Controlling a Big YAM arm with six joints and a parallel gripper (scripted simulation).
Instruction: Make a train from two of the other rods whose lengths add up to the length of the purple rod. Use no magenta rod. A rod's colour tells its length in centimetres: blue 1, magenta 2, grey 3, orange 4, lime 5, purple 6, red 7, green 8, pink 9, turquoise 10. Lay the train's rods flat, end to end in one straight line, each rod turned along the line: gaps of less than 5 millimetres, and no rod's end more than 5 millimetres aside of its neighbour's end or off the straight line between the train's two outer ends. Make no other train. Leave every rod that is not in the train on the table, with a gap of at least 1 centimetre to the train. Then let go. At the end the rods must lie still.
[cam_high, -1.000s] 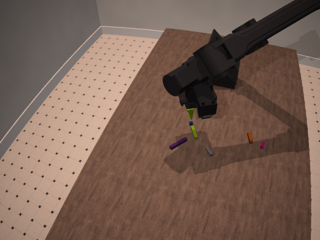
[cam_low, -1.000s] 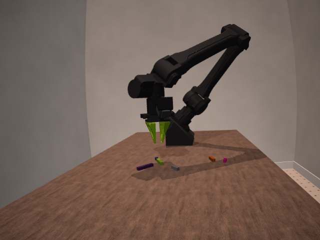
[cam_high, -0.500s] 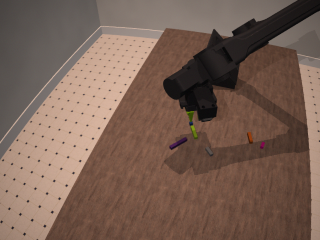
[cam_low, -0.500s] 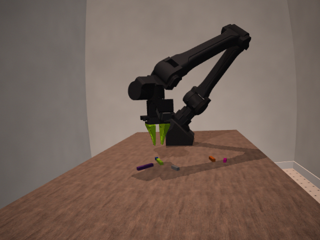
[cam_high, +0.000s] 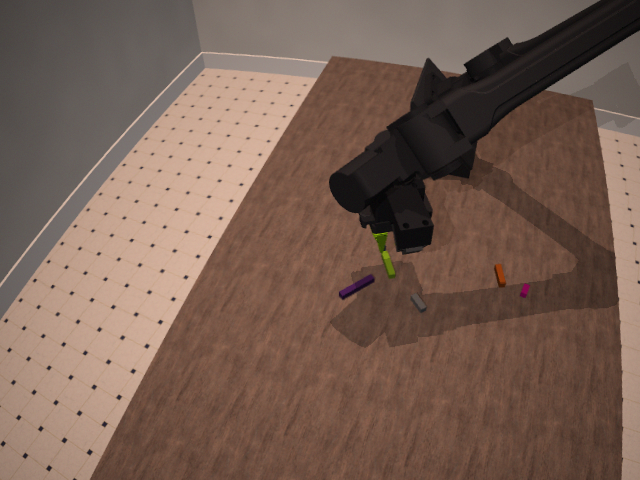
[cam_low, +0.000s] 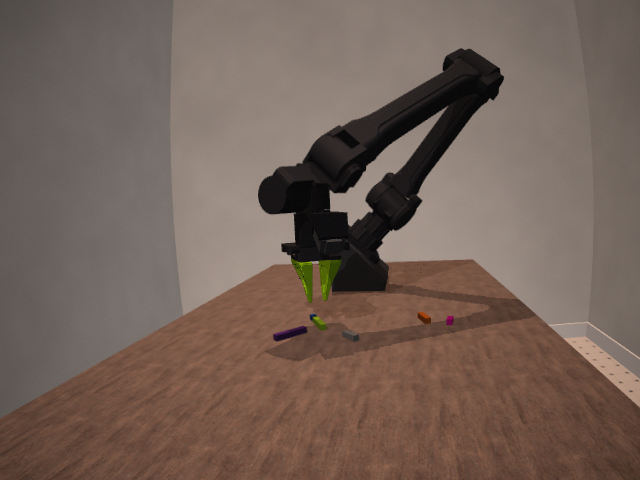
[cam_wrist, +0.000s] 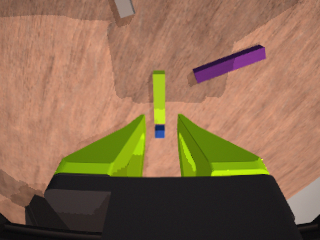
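Right now my hand is 50 mm above the lime rod. Also, from my hand: grey rod (70 mm ahead, 60 mm to the left, 50 mm below); then blue rod (40 mm behind, 10 mm to the right, 50 mm below); then purple rod (50 mm ahead, 40 mm to the right, 50 mm below).
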